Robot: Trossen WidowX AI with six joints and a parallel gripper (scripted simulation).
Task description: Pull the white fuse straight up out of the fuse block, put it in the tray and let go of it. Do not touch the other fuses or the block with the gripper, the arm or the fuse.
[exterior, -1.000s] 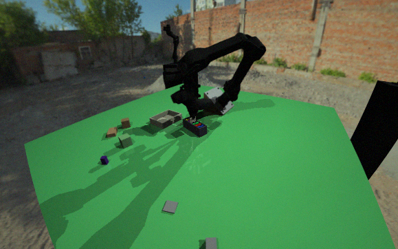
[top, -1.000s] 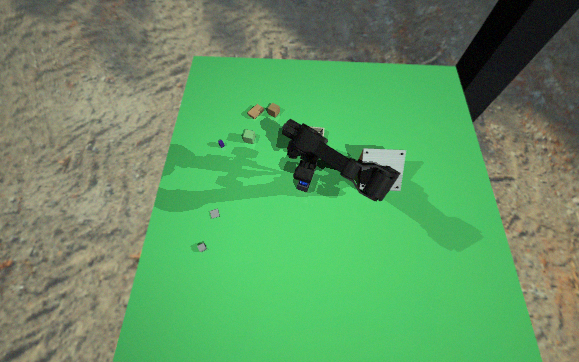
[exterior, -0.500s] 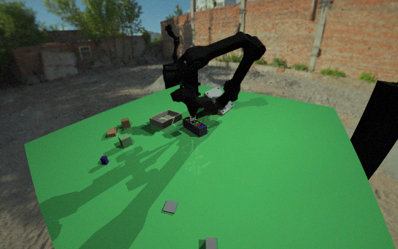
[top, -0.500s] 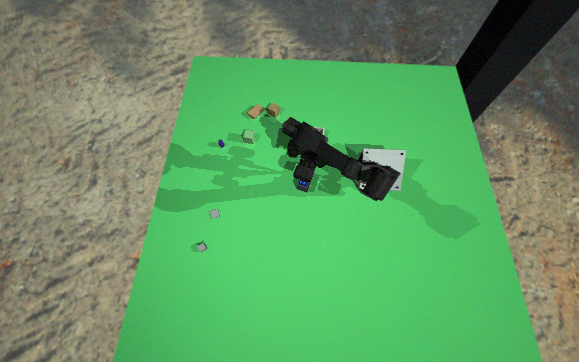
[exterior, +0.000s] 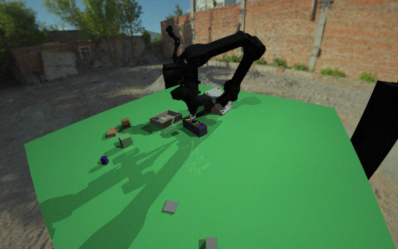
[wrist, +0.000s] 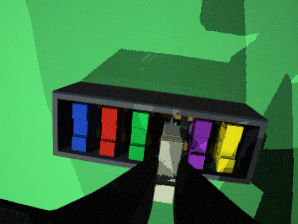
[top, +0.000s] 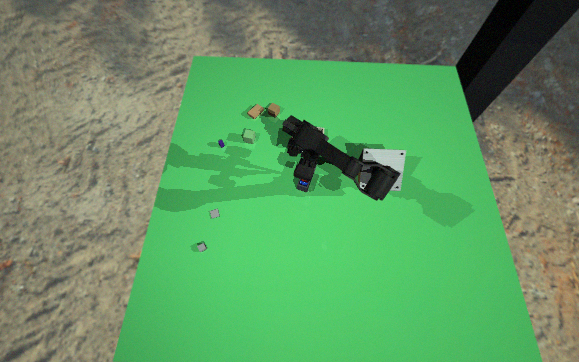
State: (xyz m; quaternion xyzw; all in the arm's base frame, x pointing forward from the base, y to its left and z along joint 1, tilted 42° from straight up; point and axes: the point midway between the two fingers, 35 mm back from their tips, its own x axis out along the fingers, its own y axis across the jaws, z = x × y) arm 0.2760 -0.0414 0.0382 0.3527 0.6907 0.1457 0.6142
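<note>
Right now my gripper tip is 170 mm to the left of the tray and 70 mm above it. Also, from my gripper tip: white fuse (10 mm below).
</note>
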